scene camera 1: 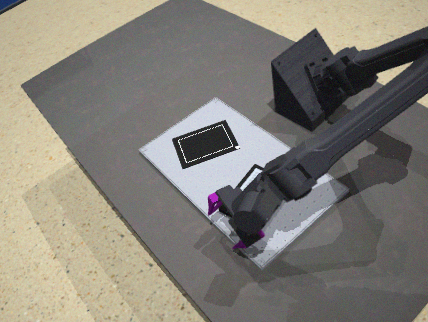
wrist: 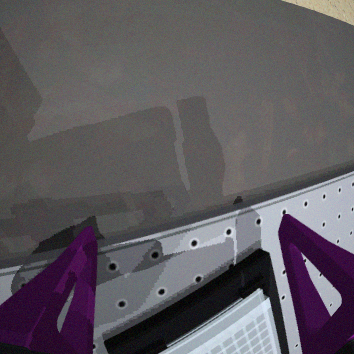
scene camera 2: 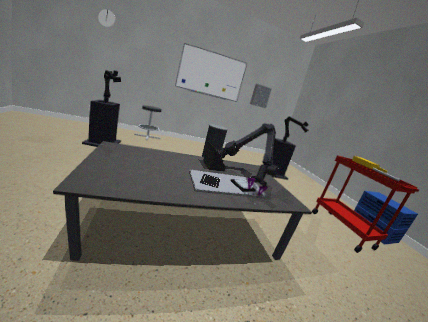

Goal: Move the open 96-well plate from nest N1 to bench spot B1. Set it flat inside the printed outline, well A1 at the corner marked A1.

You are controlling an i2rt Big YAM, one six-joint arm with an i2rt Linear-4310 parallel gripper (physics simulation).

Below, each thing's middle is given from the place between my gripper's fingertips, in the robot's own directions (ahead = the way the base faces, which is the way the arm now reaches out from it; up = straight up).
I see the white well plate [wrist: 251,317] 13 cm behind my hand and 4 cm to the right of it.
